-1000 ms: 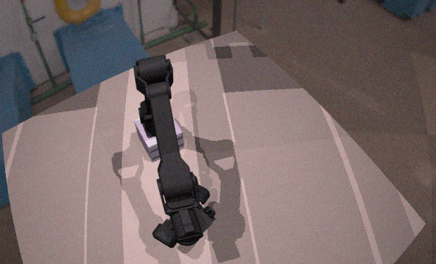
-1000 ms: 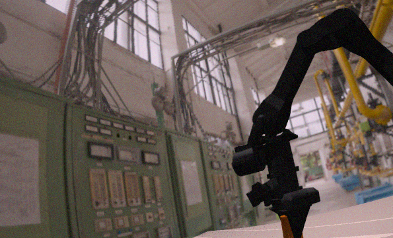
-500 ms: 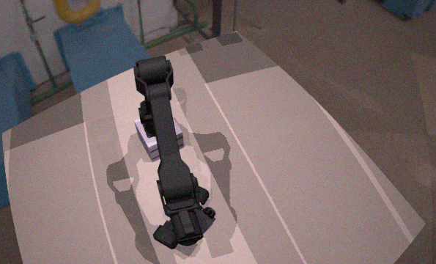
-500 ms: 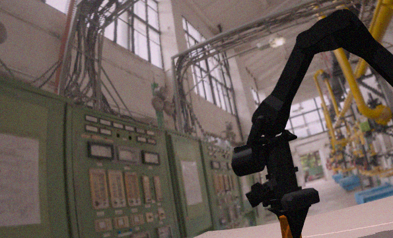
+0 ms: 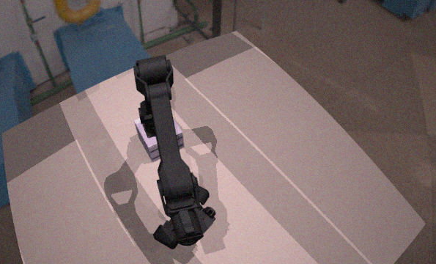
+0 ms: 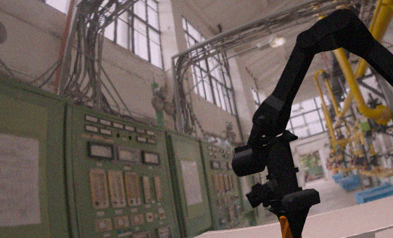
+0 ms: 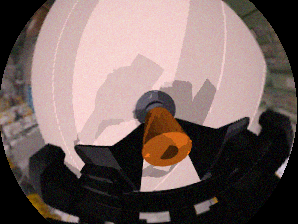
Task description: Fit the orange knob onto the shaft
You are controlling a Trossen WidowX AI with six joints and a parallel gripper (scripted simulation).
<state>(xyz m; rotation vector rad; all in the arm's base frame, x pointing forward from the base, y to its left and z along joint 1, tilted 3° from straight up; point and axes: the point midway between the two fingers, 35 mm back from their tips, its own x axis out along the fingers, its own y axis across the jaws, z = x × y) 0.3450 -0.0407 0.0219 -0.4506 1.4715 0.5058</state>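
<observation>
Right now my gripper tip is 20 mm below the orange knob. Also, from my gripper tip: round pedestal: 40 mm below.
</observation>
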